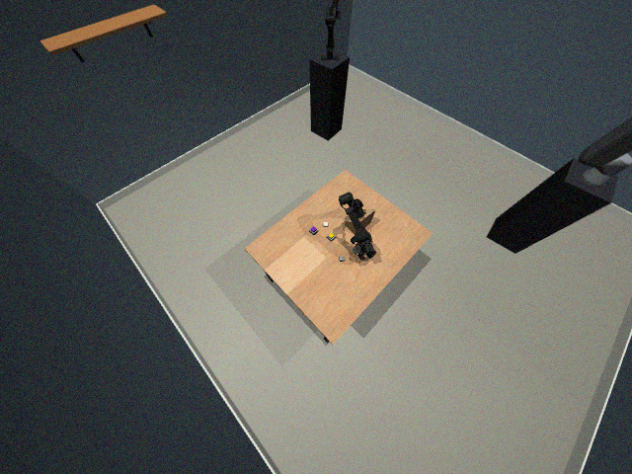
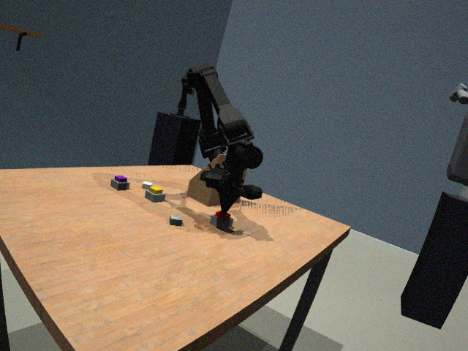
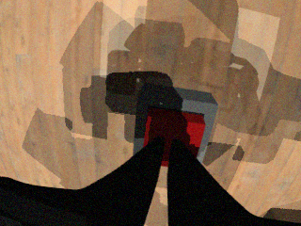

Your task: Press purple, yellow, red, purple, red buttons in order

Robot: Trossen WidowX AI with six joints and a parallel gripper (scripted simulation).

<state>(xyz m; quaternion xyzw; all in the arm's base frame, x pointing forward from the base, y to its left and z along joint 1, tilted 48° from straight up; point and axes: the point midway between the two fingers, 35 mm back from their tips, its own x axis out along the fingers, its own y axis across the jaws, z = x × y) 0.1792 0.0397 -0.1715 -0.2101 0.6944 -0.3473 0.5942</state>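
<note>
The red button lies 1 cm below my gripper tip. The rest, counted from my gripper tip: yellow button: 3 cm ahead, 24 cm to the right, 1 cm below; then small grey block: 12 cm ahead, 8 cm to the right, 3 cm below; then pale block: 3 cm behind, 34 cm to the right, 3 cm below.
</note>
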